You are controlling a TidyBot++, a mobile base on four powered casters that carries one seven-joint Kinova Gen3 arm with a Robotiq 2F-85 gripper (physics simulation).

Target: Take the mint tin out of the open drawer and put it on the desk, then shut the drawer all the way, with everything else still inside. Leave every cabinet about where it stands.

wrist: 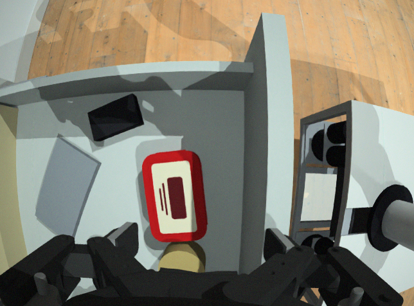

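Note:
The mint tin [175,196], red with a cream label, lies flat in the open drawer [220,150], seen from above, right of the drawer's middle. My gripper [200,240] is open, with its fingertips wide apart at the lower edge of the view, one to each side of the tin's near end. Nothing is held between them. How high the fingers are above the tin is hard to tell. The drawer's front panel [278,125] runs along the right, and a tan panel [9,190] is at the far left. The desk does not show in this view.
Also in the drawer are a black box [116,118], a flat grey-blue piece [67,185] and a tan round object [183,256] touching the tin's near end, partly hidden by my gripper. Right of the drawer front stands a pale base [372,145] with a grey cylinder. Wooden floor [330,35] shows beyond.

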